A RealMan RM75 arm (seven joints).
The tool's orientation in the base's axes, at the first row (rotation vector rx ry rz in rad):
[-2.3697 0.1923 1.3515]
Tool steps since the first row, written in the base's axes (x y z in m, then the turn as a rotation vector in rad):
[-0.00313 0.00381 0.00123 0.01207 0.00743 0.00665]
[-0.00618 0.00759 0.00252 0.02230 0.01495 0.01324]
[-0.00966 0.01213 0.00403 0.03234 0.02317 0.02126]
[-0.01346 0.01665 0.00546 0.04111 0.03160 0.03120]
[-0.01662 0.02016 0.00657 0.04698 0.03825 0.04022]
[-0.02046 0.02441 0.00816 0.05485 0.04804 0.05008]
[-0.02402 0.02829 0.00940 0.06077 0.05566 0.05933]
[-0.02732 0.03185 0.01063 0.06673 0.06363 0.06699]
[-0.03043 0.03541 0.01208 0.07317 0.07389 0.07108]
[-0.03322 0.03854 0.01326 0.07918 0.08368 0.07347]
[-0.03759 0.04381 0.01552 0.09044 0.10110 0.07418]
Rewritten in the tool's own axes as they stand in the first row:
[-0.00238 -0.00282 0.00349 0.00124 -0.01236 -0.00953]
[-0.00477 -0.00566 0.00688 0.00157 -0.02421 -0.01753]
[-0.00751 -0.00912 0.01082 0.00065 -0.03704 -0.02574]
[-0.01035 -0.01244 0.01505 -0.00255 -0.05018 -0.03372]
[-0.01267 -0.01495 0.01849 -0.00663 -0.06055 -0.03972]
[-0.01569 -0.01805 0.02256 -0.01012 -0.07463 -0.04639]
[-0.01830 -0.02080 0.02642 -0.01429 -0.08596 -0.05213]
[-0.02078 -0.02335 0.02994 -0.01706 -0.09718 -0.05704]
[-0.02336 -0.02601 0.03322 -0.01636 -0.10965 -0.05979]
[-0.02557 -0.02831 0.03618 -0.01448 -0.12109 -0.06163]
[-0.02936 -0.03236 0.04079 -0.00784 -0.14063 -0.06375]

